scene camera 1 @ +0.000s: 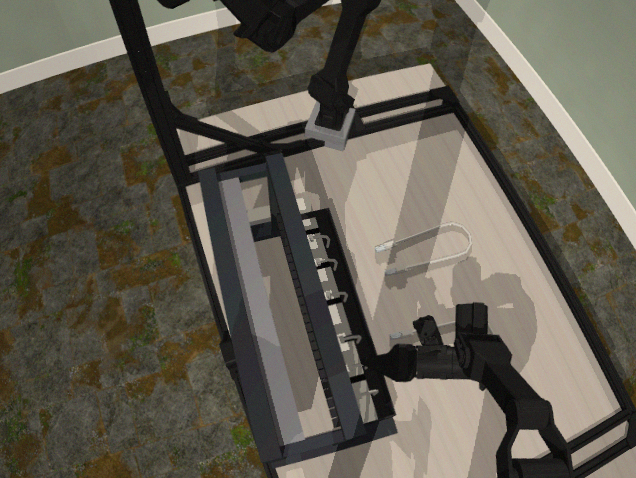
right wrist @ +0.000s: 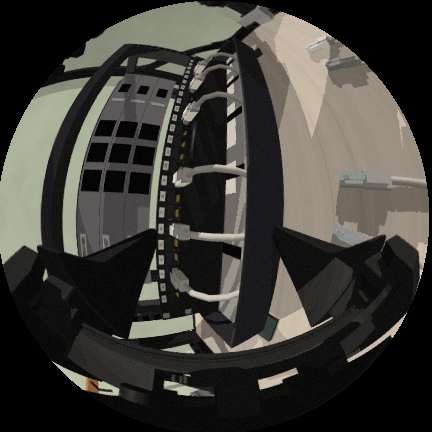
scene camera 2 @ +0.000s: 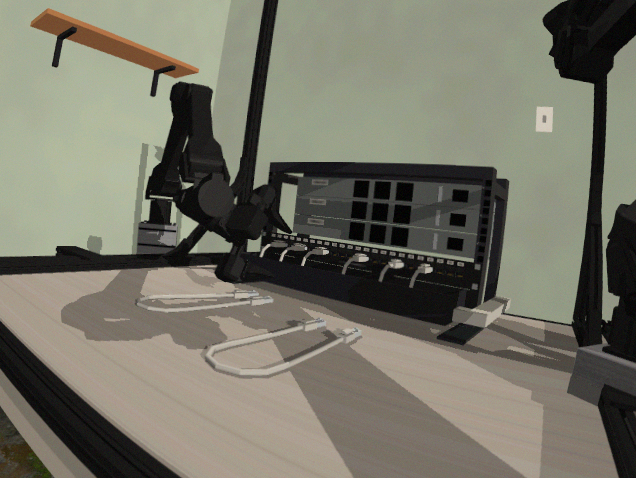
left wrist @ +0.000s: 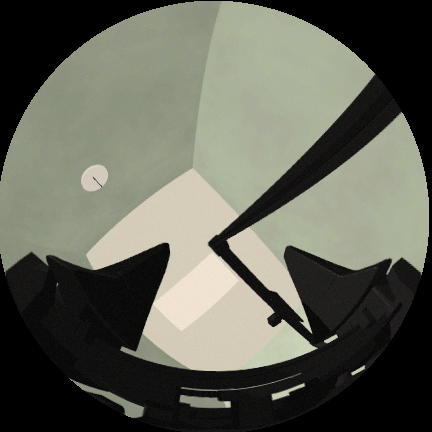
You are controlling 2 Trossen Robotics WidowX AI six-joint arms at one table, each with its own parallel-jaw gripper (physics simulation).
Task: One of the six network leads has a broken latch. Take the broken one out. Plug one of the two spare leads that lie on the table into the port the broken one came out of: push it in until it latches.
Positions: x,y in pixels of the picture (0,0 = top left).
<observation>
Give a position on a grey rack body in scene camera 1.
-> At 282,405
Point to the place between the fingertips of my right gripper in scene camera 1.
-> At 369,360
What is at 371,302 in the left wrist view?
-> My left gripper.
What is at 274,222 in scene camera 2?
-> My right gripper.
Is my left gripper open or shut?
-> Open.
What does my left gripper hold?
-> Nothing.
</observation>
